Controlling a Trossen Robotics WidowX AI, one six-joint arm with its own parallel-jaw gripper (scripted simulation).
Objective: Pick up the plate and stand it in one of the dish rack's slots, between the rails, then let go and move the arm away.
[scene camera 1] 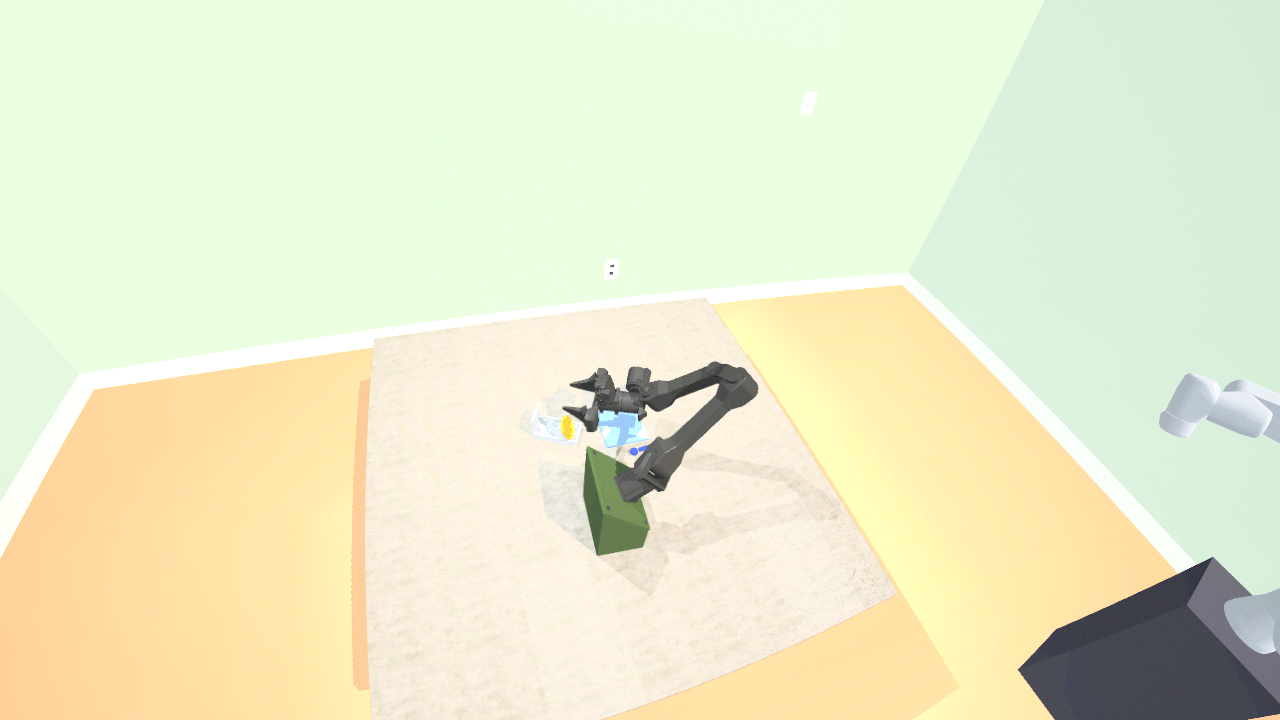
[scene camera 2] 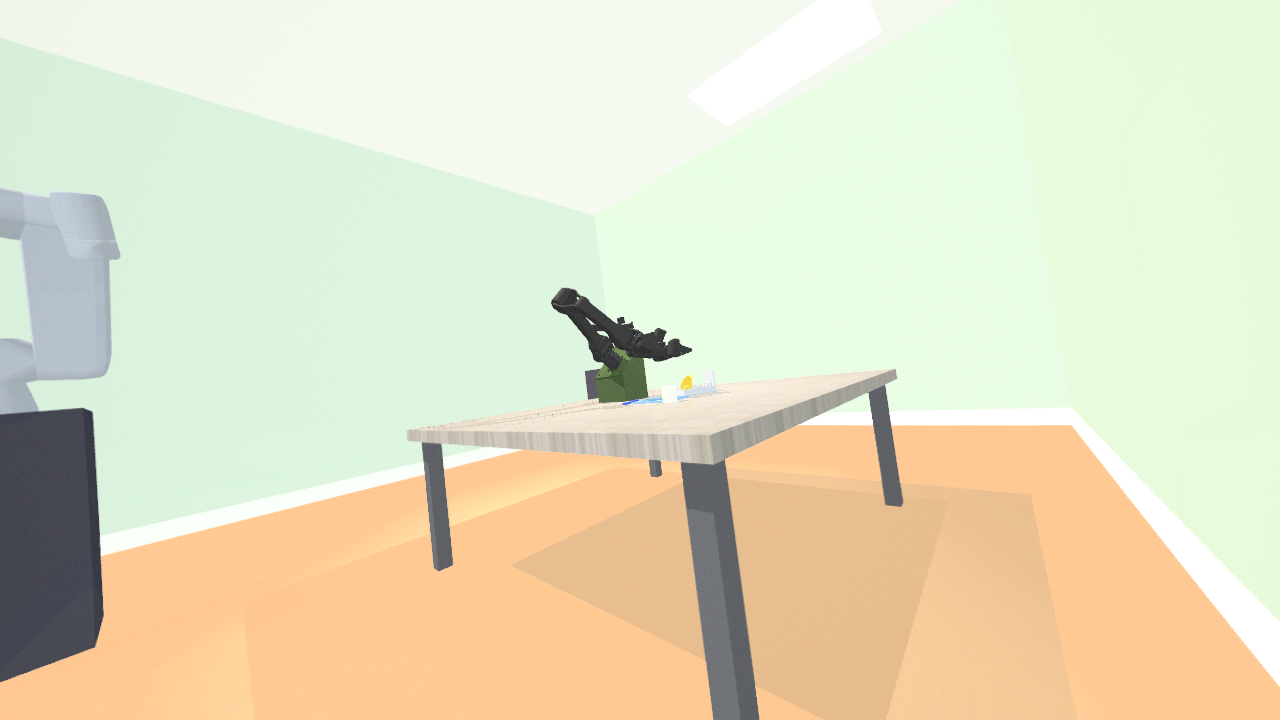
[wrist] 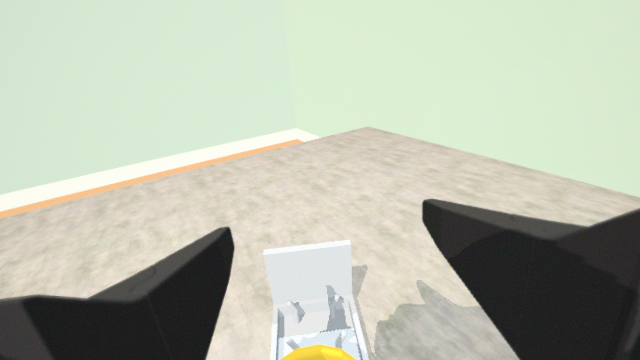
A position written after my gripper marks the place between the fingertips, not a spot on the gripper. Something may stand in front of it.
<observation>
My gripper [scene camera 1: 566,395] is open and holds nothing. Further things: a dish rack [scene camera 1: 547,428] and a light blue mat [scene camera 1: 624,428].
My gripper is seen too in scene camera 2 [scene camera 2: 686,351] and in the wrist view [wrist: 328,223].
</observation>
